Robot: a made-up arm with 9 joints.
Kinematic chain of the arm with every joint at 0, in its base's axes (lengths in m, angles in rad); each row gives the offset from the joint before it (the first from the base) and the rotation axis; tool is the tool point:
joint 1: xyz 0 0 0.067 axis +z
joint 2: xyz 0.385 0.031 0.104 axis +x
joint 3: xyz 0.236 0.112 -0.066 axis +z
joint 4: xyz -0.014 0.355 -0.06 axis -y
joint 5: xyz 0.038 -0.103 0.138 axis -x
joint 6: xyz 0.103 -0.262 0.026 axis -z
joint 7: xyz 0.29 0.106 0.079 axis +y
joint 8: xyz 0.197 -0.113 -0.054 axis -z
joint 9: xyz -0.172 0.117 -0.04 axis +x
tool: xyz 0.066 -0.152 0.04
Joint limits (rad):
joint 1: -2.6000..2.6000
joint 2: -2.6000..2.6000
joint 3: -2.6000..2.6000
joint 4: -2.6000..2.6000
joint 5: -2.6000..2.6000
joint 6: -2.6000..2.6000
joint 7: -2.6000..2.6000
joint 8: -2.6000..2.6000
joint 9: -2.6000..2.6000
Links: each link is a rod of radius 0.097 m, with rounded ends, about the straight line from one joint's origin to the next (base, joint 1, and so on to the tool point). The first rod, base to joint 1, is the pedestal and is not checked.
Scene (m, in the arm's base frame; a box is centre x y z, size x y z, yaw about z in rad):
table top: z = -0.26
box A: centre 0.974 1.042 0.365 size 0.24 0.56 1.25 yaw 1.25
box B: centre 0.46 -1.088 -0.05 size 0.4 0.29 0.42 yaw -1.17
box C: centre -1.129 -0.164 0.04 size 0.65 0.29 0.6 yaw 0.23
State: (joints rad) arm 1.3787 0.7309 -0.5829 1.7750 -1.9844 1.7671 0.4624 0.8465 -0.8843
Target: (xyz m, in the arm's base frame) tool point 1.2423 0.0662 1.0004
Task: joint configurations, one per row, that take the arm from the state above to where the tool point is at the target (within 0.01 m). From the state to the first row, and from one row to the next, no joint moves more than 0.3 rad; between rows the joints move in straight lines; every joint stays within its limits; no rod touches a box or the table.
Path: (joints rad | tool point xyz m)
1: 1.2577 0.7582 -0.4343 1.9047 -1.8692 1.7630 0.7206 1.0539 -0.8260 | 0.2650 1.2124 0.5444
2: 1.1367 0.7856 -0.2857 2.0344 -1.7539 1.7590 0.9789 1.2613 -0.7677 | 0.3621 1.0763 0.6406
3: 1.0157 0.8129 -0.1371 2.1641 -1.6387 1.7549 1.2371 1.4688 -0.7094 | 0.4257 0.9066 0.7054
4: 0.8947 0.8403 0.0115 2.2938 -1.5234 1.7509 1.4953 1.6762 -0.6511 | 0.4533 0.7201 0.7268
5: 0.7317 1.0398 -0.0111 2.0771 -1.6773 1.7761 1.3067 1.4431 -0.8238 | 0.6836 0.7098 0.7643
6: 0.5688 1.2394 -0.0338 1.8605 -1.8312 1.8013 1.1181 1.2099 -0.9965 | 0.8862 0.6400 0.7964
7: 0.4058 1.4390 -0.0565 1.6438 -1.9851 1.8266 0.9295 0.9768 -1.1692 | 1.0458 0.5086 0.8381
8: 0.2429 1.6385 -0.0792 1.4272 -2.1390 1.8518 0.7409 0.7437 -1.3419 | 1.1491 0.3136 0.8927
9: 0.1902 1.5125 -0.2921 1.6719 -2.3422 1.6832 0.5980 0.9464 -1.3329 | 1.2311 0.1611 0.9253
10: 0.1376 1.3864 -0.5050 1.9166 -2.5455 1.5145 0.4551 1.1490 -1.3239 | 1.2423 0.0662 1.0004

